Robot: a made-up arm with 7 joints.
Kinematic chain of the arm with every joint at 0, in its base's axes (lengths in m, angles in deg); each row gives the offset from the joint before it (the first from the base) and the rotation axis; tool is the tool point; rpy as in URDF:
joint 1: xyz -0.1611 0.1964 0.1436 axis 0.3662 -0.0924 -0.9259
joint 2: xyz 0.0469 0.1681 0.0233 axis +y
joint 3: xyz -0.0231 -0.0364 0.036 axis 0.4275 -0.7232 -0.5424
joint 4: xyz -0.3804 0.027 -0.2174 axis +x
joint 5: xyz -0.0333 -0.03 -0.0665 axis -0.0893 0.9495 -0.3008
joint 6: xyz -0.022 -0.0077 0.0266 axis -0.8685 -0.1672 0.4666
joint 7: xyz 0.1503 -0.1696 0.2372 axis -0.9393 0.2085 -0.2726
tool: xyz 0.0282 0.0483 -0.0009 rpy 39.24 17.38 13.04
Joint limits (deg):
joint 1: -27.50..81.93
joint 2: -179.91..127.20
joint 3: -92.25..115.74
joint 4: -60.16..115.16
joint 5: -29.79..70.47
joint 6: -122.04..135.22
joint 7: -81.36..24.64
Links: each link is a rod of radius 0.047 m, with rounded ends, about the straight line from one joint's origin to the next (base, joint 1, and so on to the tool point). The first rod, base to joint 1, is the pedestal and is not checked.
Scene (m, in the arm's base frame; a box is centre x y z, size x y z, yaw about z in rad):
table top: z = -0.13
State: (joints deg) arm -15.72 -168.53 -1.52 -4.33 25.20 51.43 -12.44
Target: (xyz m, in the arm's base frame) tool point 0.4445 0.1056 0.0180
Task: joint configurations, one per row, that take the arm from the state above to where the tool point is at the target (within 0.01 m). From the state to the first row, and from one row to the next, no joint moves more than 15 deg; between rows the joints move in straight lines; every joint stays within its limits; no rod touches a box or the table.
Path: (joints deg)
1: -2.34 -169.20 -7.32 -4.27 12.85 54.89 -13.87
2: 11.05 -169.88 -13.12 -4.21 0.51 58.35 -15.30
3: 24.43 -170.55 -18.92 -4.15 -11.84 61.81 -16.73
4: 37.82 -171.22 -24.71 -4.09 -24.18 65.27 -18.16

